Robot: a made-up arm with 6 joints.
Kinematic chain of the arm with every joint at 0, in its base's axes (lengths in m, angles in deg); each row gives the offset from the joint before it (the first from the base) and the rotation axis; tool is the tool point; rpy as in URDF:
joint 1: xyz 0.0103 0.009 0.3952 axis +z
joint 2: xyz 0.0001 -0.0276 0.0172 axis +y
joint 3: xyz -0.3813 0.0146 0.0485 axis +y
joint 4: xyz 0.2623 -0.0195 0.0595 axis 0.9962 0 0.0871
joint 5: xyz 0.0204 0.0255 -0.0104 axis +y
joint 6: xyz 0.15 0.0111 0.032 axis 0.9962 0 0.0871
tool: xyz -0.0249 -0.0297 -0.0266 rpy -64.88 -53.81 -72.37
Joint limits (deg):
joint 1: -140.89..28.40
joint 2: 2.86..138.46
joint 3: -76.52..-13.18
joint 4: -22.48..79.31
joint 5: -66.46..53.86
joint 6: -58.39..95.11
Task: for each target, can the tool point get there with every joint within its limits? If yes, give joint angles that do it. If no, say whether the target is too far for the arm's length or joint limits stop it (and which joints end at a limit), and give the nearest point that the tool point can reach.
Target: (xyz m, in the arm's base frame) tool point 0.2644 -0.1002 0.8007
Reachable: yes | joints -18.34 63.40 -65.13 10.19 28.85 -34.61
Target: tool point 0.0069 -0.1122 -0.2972
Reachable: no: joint limits stop it (at a limit: joint 2, joint 4, joint 6) | nearest point 0.0038 -0.2212 0.2156 | short by 0.524 m
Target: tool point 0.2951 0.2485 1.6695
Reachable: no: too far | nearest point 0.1325 0.1449 1.0225 | short by 0.675 m
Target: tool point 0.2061 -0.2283 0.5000
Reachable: yes | joints -46.18 85.61 -30.70 60.21 6.65 -33.45
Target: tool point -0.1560 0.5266 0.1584
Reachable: no: joint limits stop it (at a limit: joint 1, joint 2, joint 3, joint 5, joint 6) | nearest point 0.1149 0.1811 0.3045 | short by 0.463 m
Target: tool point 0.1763 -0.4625 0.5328
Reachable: yes | joints -67.39 106.88 -60.92 24.18 -14.40 6.09
